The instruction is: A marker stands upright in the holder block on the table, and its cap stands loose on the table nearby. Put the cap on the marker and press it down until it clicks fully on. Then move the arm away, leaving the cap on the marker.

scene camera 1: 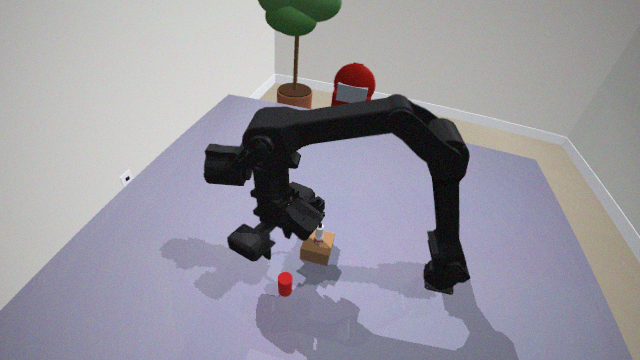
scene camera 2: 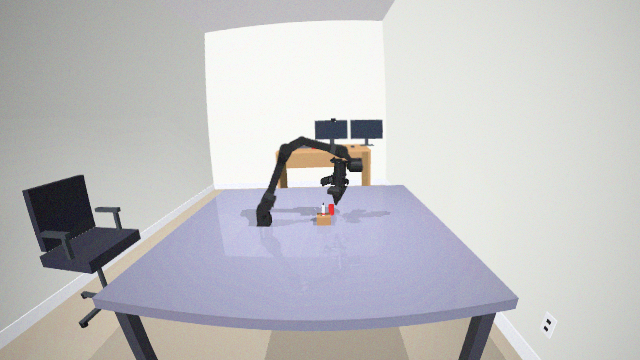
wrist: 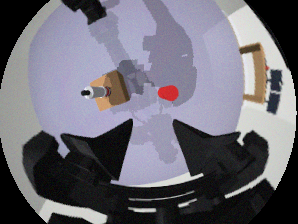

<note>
In view: my gripper [scene camera 1: 278, 248].
My gripper shows as well in the wrist view [wrist: 153, 121].
</note>
